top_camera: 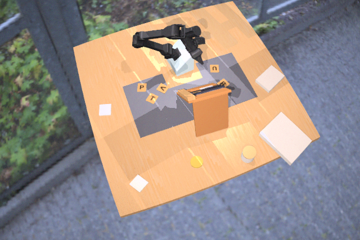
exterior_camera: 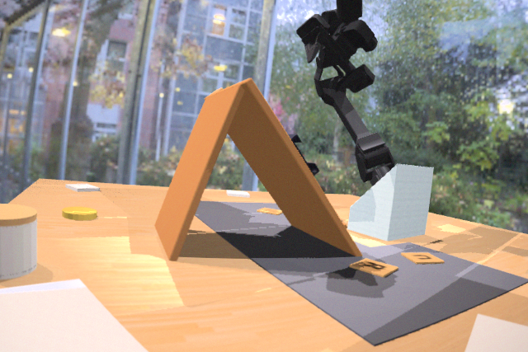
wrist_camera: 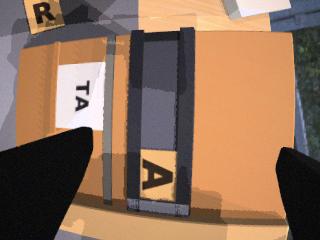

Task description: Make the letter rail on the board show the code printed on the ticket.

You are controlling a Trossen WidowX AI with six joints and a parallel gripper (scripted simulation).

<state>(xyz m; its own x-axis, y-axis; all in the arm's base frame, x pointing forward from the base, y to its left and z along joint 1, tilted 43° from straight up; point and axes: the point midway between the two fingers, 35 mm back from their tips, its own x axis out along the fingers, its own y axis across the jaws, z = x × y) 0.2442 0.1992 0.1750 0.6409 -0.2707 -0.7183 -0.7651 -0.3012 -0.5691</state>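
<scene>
The t tile lies 9 cm behind my gripper tip, 28 cm to the right of it and 32 cm below it. From my gripper tip the other things lie so: white ticket: 3 cm ahead, 3 cm to the left, 23 cm below; then grey mat: 8 cm behind, 5 cm to the right, 32 cm below.
</scene>
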